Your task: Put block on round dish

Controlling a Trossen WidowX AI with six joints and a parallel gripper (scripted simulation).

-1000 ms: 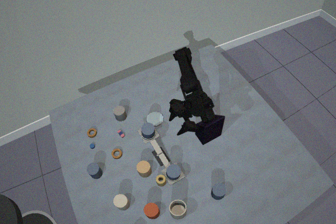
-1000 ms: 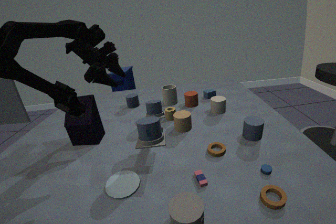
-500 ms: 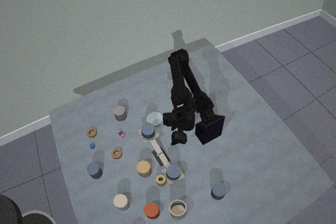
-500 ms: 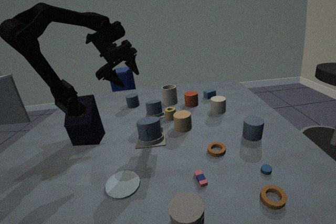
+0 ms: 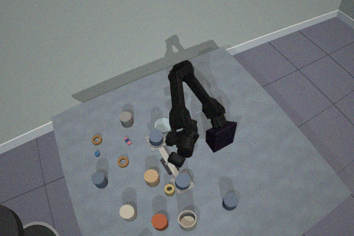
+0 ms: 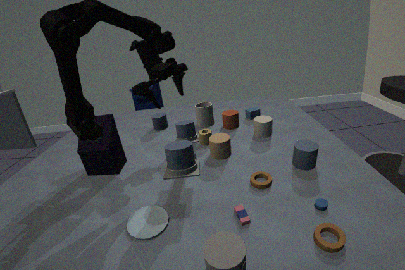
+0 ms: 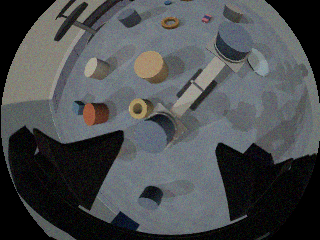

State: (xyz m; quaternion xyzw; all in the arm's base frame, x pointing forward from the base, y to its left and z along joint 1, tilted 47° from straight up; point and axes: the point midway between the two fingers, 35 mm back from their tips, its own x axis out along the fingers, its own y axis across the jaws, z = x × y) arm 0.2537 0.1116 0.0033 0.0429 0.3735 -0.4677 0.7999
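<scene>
The grey block lies 15 cm below my gripper tip, 5 cm to the left of it and 2 cm ahead of it. Also, from my gripper tip: balance 15 cm below, 8 cm to the right, 3 cm ahead; then blue-grey cup 22 cm to the right, 8 cm below, 4 cm ahead; then tan cylinder 16 cm below, 14 cm ahead, 3 cm to the right.
</scene>
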